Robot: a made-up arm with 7 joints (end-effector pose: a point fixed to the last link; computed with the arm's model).
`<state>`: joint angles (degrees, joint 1 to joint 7).
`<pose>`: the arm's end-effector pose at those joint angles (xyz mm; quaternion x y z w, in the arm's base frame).
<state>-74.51 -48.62 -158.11 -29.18 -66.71 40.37 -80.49</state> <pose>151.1 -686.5 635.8 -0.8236 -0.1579 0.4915 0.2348</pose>
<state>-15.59 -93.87 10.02 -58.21 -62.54 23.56 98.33</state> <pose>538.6 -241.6 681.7 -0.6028 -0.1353 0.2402 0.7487</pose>
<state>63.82 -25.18 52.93 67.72 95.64 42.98 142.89</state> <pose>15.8 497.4 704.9 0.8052 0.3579 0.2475 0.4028</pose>
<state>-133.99 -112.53 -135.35 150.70 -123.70 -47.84 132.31</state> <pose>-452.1 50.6 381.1 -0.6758 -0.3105 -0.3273 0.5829</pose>
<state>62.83 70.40 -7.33 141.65 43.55 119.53 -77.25</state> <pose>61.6 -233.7 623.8 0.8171 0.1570 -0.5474 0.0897</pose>
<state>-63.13 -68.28 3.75 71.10 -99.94 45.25 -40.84</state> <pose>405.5 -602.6 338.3 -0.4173 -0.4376 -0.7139 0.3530</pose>
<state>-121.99 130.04 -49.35 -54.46 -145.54 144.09 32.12</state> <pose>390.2 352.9 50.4 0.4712 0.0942 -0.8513 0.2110</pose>
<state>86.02 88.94 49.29 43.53 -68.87 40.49 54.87</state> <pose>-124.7 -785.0 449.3 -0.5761 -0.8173 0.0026 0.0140</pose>
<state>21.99 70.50 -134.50 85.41 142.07 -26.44 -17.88</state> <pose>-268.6 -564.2 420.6 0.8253 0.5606 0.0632 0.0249</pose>
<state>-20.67 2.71 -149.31 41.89 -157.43 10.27 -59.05</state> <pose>-212.2 -240.5 1114.9 0.9055 -0.2696 -0.2499 0.2119</pose>
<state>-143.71 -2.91 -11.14 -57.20 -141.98 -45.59 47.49</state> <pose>264.9 103.0 956.7 0.3329 -0.0675 0.9401 0.0283</pose>
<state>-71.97 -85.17 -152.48 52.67 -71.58 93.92 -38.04</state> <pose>0.0 -754.3 491.2 -0.8987 -0.1971 -0.0664 0.3861</pose>
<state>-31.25 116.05 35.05 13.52 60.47 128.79 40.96</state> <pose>-599.4 290.0 223.1 0.2252 0.5552 0.1164 0.7921</pose>
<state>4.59 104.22 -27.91 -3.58 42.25 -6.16 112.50</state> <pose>-796.0 -202.2 234.7 0.4740 0.8408 -0.1697 0.1988</pose>
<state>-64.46 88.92 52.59 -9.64 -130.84 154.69 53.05</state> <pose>-304.3 582.9 233.7 0.2717 -0.6162 0.5453 0.4992</pose>
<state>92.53 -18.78 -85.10 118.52 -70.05 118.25 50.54</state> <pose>341.6 357.5 801.1 0.4667 -0.0347 -0.8365 0.2849</pose>
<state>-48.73 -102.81 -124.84 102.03 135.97 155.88 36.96</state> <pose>28.2 -406.5 287.8 0.7788 -0.5802 0.2383 0.0072</pose>
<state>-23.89 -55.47 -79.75 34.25 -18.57 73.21 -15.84</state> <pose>572.5 -396.8 797.0 -0.0948 0.8358 0.5329 0.0921</pose>
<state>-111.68 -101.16 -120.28 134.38 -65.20 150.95 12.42</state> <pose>-438.6 -274.2 322.7 0.6519 0.1158 0.5123 0.5470</pose>
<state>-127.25 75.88 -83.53 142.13 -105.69 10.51 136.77</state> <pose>-162.8 436.5 618.5 -0.0486 0.1388 -0.8812 0.4492</pose>
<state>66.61 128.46 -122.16 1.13 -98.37 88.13 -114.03</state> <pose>-186.6 -648.8 52.9 -0.3372 -0.4143 -0.8152 0.2239</pose>
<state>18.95 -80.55 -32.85 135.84 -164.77 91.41 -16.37</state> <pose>289.7 96.5 181.8 -0.2479 0.1364 -0.0415 0.9582</pose>
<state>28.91 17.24 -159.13 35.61 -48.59 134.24 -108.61</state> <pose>-120.4 -191.8 1074.4 -0.6257 -0.7552 -0.0201 0.1942</pose>
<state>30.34 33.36 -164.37 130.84 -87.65 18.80 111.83</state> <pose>-229.8 -428.4 508.6 0.4026 0.2957 -0.0912 0.8615</pose>
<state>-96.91 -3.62 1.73 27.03 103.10 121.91 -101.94</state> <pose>-82.4 -256.5 1004.7 -0.5972 0.6093 -0.0025 0.5217</pose>
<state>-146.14 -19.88 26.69 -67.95 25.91 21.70 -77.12</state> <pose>-144.1 230.3 1025.5 -0.0442 0.9900 0.1139 0.0705</pose>
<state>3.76 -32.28 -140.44 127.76 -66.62 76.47 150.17</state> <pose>121.2 -323.0 838.5 -0.4320 0.3370 -0.3096 0.7771</pose>
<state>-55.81 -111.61 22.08 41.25 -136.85 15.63 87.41</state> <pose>525.3 -467.2 -49.6 -0.0424 0.6349 0.6409 0.4292</pose>
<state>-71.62 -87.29 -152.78 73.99 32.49 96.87 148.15</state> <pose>80.3 -532.6 653.9 -0.8348 0.4094 0.0476 0.3650</pose>
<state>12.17 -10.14 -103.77 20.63 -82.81 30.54 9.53</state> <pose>309.0 -54.4 1191.3 -0.0578 0.8364 0.0257 0.5444</pose>
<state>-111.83 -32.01 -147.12 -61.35 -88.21 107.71 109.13</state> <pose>-245.5 -460.5 603.9 -0.3586 -0.6773 -0.6219 0.1612</pose>
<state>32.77 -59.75 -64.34 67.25 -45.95 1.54 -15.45</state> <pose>784.7 91.3 588.2 0.3026 0.7549 0.5727 0.1027</pose>
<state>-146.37 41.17 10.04 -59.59 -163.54 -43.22 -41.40</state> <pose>507.0 368.1 622.0 -0.4818 0.0353 -0.6235 0.6146</pose>
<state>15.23 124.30 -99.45 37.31 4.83 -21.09 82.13</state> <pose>-446.0 -433.1 -114.3 0.0637 -0.9152 -0.1557 0.3662</pose>
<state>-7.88 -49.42 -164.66 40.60 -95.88 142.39 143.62</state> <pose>548.5 -268.8 837.4 -0.3308 0.7535 0.4563 0.3385</pose>
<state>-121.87 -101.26 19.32 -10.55 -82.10 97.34 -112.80</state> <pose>-413.3 -588.9 387.7 -0.6110 -0.5147 -0.5375 0.2699</pose>
